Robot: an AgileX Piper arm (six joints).
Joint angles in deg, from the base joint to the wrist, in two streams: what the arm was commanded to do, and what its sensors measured. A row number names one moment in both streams.
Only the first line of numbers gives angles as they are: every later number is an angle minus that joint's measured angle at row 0.
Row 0, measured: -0.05 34.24 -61.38 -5.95 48.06 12.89
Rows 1 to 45, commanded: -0.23 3.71 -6.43 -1.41 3.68 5.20; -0.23 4.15 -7.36 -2.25 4.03 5.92; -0.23 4.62 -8.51 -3.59 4.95 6.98; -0.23 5.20 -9.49 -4.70 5.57 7.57; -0.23 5.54 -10.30 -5.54 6.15 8.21; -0.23 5.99 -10.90 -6.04 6.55 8.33; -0.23 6.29 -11.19 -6.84 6.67 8.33; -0.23 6.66 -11.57 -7.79 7.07 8.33; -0.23 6.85 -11.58 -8.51 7.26 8.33; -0.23 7.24 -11.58 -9.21 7.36 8.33; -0.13 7.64 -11.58 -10.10 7.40 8.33; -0.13 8.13 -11.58 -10.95 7.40 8.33; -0.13 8.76 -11.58 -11.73 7.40 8.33; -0.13 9.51 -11.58 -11.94 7.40 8.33; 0.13 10.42 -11.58 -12.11 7.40 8.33; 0.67 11.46 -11.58 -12.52 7.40 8.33; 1.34 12.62 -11.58 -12.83 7.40 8.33; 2.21 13.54 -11.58 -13.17 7.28 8.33; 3.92 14.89 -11.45 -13.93 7.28 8.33; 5.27 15.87 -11.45 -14.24 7.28 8.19; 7.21 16.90 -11.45 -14.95 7.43 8.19; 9.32 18.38 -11.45 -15.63 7.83 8.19; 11.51 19.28 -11.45 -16.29 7.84 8.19; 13.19 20.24 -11.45 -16.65 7.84 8.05; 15.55 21.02 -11.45 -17.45 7.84 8.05; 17.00 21.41 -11.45 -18.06 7.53 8.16; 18.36 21.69 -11.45 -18.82 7.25 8.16; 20.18 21.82 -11.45 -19.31 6.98 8.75; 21.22 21.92 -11.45 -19.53 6.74 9.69; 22.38 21.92 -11.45 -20.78 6.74 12.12; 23.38 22.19 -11.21 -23.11 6.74 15.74; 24.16 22.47 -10.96 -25.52 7.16 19.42; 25.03 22.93 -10.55 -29.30 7.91 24.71; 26.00 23.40 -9.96 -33.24 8.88 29.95; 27.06 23.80 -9.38 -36.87 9.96 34.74; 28.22 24.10 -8.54 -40.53 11.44 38.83; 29.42 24.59 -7.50 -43.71 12.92 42.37; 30.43 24.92 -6.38 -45.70 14.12 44.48; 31.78 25.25 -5.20 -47.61 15.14 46.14; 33.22 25.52 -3.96 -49.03 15.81 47.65; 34.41 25.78 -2.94 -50.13 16.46 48.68; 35.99 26.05 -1.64 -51.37 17.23 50.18; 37.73 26.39 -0.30 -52.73 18.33 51.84; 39.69 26.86 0.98 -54.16 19.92 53.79; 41.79 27.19 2.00 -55.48 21.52 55.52
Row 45, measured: 35.73 25.89 -2.14 -49.70 16.83 48.53
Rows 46 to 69, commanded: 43.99 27.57 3.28 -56.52 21.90 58.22; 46.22 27.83 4.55 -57.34 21.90 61.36; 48.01 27.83 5.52 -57.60 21.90 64.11; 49.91 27.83 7.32 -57.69 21.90 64.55; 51.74 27.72 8.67 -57.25 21.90 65.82; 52.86 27.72 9.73 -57.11 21.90 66.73; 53.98 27.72 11.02 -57.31 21.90 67.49; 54.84 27.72 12.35 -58.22 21.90 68.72; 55.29 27.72 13.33 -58.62 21.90 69.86; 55.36 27.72 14.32 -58.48 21.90 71.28; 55.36 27.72 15.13 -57.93 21.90 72.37; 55.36 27.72 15.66 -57.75 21.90 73.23; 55.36 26.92 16.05 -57.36 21.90 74.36; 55.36 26.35 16.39 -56.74 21.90 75.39; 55.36 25.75 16.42 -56.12 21.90 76.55; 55.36 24.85 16.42 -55.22 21.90 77.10; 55.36 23.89 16.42 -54.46 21.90 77.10; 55.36 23.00 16.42 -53.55 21.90 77.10; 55.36 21.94 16.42 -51.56 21.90 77.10; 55.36 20.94 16.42 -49.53 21.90 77.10; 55.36 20.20 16.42 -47.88 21.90 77.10; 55.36 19.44 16.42 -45.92 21.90 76.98; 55.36 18.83 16.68 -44.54 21.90 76.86; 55.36 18.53 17.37 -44.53 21.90 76.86
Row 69, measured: 55.26 20.74 16.25 -48.74 21.49 76.64
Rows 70 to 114, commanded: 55.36 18.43 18.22 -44.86 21.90 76.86; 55.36 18.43 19.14 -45.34 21.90 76.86; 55.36 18.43 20.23 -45.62 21.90 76.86; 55.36 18.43 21.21 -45.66 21.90 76.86; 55.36 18.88 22.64 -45.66 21.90 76.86; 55.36 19.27 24.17 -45.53 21.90 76.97; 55.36 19.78 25.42 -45.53 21.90 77.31; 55.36 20.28 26.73 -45.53 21.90 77.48; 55.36 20.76 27.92 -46.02 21.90 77.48; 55.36 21.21 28.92 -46.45 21.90 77.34; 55.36 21.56 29.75 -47.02 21.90 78.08; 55.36 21.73 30.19 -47.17 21.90 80.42; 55.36 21.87 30.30 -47.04 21.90 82.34; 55.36 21.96 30.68 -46.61 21.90 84.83; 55.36 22.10 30.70 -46.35 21.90 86.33; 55.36 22.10 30.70 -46.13 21.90 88.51; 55.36 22.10 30.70 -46.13 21.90 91.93; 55.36 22.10 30.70 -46.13 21.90 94.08; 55.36 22.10 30.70 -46.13 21.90 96.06; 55.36 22.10 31.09 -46.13 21.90 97.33; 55.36 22.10 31.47 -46.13 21.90 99.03; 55.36 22.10 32.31 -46.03 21.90 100.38; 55.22 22.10 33.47 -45.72 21.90 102.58; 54.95 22.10 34.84 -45.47 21.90 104.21; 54.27 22.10 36.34 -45.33 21.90 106.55; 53.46 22.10 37.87 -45.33 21.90 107.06; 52.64 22.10 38.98 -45.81 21.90 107.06; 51.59 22.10 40.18 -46.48 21.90 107.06; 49.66 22.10 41.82 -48.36 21.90 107.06; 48.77 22.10 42.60 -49.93 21.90 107.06; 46.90 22.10 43.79 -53.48 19.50 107.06; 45.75 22.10 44.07 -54.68 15.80 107.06; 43.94 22.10 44.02 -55.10 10.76 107.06; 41.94 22.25 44.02 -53.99 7.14 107.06; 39.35 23.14 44.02 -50.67 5.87 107.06; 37.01 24.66 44.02 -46.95 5.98 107.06; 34.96 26.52 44.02 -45.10 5.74 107.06; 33.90 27.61 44.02 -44.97 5.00 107.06; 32.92 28.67 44.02 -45.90 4.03 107.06; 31.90 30.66 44.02 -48.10 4.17 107.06; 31.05 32.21 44.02 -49.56 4.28 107.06; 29.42 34.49 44.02 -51.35 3.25 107.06; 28.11 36.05 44.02 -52.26 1.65 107.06; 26.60 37.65 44.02 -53.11 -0.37 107.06; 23.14 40.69 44.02 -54.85 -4.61 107.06
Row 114, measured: 29.62 34.19 43.76 -49.87 3.31 106.59
